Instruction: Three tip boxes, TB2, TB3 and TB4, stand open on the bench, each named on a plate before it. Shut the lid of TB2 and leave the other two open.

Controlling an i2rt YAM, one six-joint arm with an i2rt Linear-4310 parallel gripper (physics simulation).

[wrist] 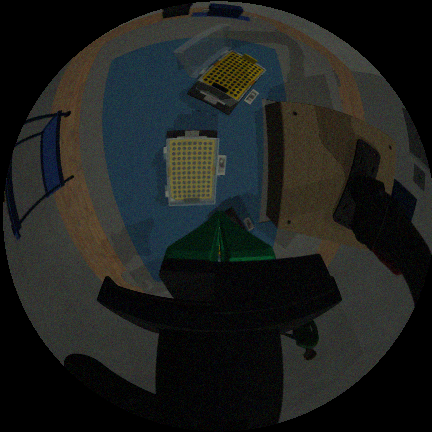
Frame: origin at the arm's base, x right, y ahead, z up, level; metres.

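Where they show: gripper, fingertip midpoint: (218, 216); arm's base, origin of the base link: (358, 186).
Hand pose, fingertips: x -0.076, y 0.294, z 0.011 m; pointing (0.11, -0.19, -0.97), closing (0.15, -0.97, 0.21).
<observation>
Things, the pixels of their top centre, and the offset from my fingertips. "pt": a spot on its surface instead. Level surfaces: height alone.
- middle tip box, middle of its top: (198, 172) dx +0.010, dy +0.009, dz -0.127 m
- third plate, surface spot: (248, 223) pt dx -0.138, dy -0.152, dz -0.202 m
- dark box edge, surface spot: (233, 217) pt dx -0.108, dy -0.094, dz -0.183 m
- blue mat, its level: dz -0.204 m
My green-tipped gripper (218, 216) is shut and empty, in front of the middle box in the wrist view. The middle tip box (192, 170) has a pale yellow rack under a clear lid that looks flat and shut. The print on its plate (221, 164) is too blurred to read. The upper tip box, TB3 (232, 75), sits turned at an angle, with its clear lid (202, 50) raised at its far left side and its plate (251, 96) at the right. A third plate (248, 223) shows beside a dark box edge (233, 217); the gripper hides the rest of that box.
A thick brown board (320, 165) with the dark arm parts (367, 190) stands right of the boxes. A blue mat (135, 115) lies under the boxes. A blue-framed rack (52, 155) is at the far left, and a dark blue object (226, 10) is at the far edge.
</observation>
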